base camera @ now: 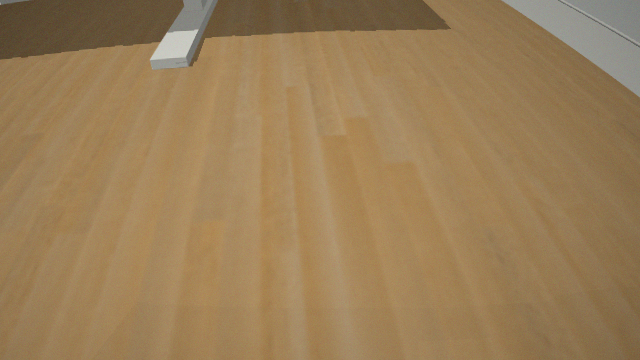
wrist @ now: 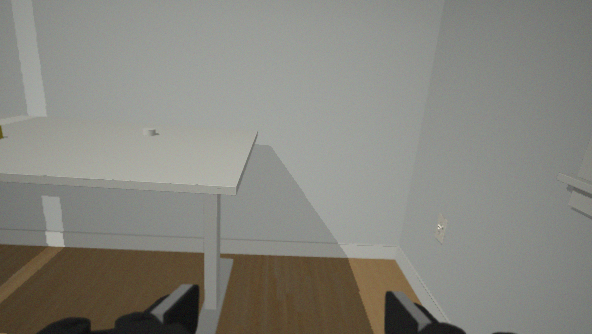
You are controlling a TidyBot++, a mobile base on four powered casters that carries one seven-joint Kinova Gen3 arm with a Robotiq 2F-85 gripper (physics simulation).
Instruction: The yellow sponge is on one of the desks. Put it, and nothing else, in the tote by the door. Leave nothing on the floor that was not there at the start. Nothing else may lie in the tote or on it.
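Frame: origin at the arm's base, x back, y right, z up, level; millimetres.
Seen in the pictures: gripper, between the fingertips: (wrist: 291, 309).
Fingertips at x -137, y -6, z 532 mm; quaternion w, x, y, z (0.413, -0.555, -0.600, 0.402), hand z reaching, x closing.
Pixels of each thing's top centre, then the offset from my fingertips to it. "*": a spot on its surface instead. Level surfaces: height alone.
- yellow sponge, a spot on its surface: (wrist: 1, 132) * dx -924, dy -1066, dz -188 mm
- white desk, height of its surface: dz -209 mm
- small white round object, centre of its top: (wrist: 148, 129) dx -1159, dy -653, dz -185 mm
- desk leg, a spot on its surface: (wrist: 212, 250) * dx -1001, dy -341, dz -616 mm
- desk foot, a spot on its surface: (base camera: 175, 47) * dx -747, dy -320, dz -904 mm
- outlet, centre of its top: (wrist: 443, 216) dx -1216, dy +615, dz -471 mm
A small part of the yellow sponge (wrist: 1, 132) shows at the left edge of the wrist view, on the white desk (wrist: 200, 160). The rest of it is cut off by the frame. My gripper (wrist: 291, 309) is open, with its two fingertips wide apart at the bottom of the wrist view and no object between them. It is in front of the desk's right end, well apart from the sponge. The tote does not show in either view.
A small white round object (wrist: 149, 132) lies on the desk. A desk leg (wrist: 212, 250) stands under its right end, and a desk foot (base camera: 175, 47) is ahead on the left in the base view. Walls (wrist: 350, 100) stand behind and to the right, with an outlet (wrist: 440, 228).
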